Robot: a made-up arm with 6 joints.
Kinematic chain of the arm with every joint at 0, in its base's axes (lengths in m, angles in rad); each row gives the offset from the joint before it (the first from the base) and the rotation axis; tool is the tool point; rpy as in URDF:
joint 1: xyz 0 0 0.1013 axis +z
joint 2: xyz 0 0 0 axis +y
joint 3: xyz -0.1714 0 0.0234 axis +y
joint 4: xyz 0.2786 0 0.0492 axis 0.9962 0 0.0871
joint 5: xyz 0 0 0 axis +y
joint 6: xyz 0.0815 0 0.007 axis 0.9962 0 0.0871
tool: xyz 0 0 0 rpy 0 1.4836 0
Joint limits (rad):
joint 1: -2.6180..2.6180
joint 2: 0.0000..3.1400
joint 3: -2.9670..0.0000
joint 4: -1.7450..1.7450
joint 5: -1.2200..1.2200
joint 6: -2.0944..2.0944
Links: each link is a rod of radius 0.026 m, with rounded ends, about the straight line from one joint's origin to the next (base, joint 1, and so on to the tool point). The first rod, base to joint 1, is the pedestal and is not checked.
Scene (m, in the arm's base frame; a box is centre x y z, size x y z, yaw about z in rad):
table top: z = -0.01
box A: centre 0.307 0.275 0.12 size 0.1 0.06 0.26 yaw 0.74
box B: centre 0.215 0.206 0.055 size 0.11 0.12 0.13 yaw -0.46
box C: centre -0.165 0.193 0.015 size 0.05 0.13 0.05 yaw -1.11
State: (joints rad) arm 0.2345 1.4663 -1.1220 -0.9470 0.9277 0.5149
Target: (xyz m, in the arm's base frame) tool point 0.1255 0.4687 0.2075
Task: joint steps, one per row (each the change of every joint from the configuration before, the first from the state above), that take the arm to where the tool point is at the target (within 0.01 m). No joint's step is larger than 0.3 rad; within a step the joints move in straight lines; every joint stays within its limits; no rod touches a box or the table.
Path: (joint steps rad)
1: 0.0537 -0.0483 -0.0569 -0.0674 -0.2599 -0.0059
2: 0.0538 -0.0482 -0.0569 -0.0673 -0.2598 -0.0059
3: 0.0537 -0.0483 -0.0569 -0.0674 -0.2599 -0.0059
4: 0.0538 -0.0483 -0.0570 -0.0674 -0.2598 -0.0059
5: 0.0537 -0.0483 -0.0569 -0.0674 -0.2599 -0.0059
6: 0.0538 -0.0482 -0.0569 -0.0673 -0.2598 -0.0059
7: 0.1982 0.2659 -0.1548 0.0903 0.2307 0.0088
8: 0.1982 0.2659 -0.1547 0.0904 0.2307 0.0089
9: 0.1982 0.2660 -0.1548 0.0904 0.2307 0.0088
10: 0.1983 0.2659 -0.1548 0.0904 0.2306 0.0089

